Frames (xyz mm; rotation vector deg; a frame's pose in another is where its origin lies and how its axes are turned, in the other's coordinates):
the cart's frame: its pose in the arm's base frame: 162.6 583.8 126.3 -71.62 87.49 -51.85
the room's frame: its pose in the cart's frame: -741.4 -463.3 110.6 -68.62 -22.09 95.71
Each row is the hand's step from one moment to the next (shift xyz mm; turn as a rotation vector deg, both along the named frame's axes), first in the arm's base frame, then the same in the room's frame.
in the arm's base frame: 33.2 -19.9 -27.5 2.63 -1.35 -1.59
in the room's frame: -10.7 -46.2 1.5 -1.19 -3.13 0.19
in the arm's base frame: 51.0 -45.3 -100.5 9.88 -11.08 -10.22
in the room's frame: 18.2 -120.1 1.9 -2.80 -17.41 -3.72
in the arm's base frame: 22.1 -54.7 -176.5 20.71 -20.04 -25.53
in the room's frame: 86.8 -164.6 -1.3 -2.68 -38.19 -4.05
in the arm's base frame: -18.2 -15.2 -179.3 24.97 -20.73 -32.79
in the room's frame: 125.7 -128.7 18.5 -1.34 -46.09 -1.39
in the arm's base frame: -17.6 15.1 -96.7 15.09 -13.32 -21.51
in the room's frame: 77.7 -55.6 27.7 0.13 -29.43 -1.17
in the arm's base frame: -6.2 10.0 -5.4 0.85 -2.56 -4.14
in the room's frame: 9.9 3.5 7.6 1.56 -4.57 -1.04
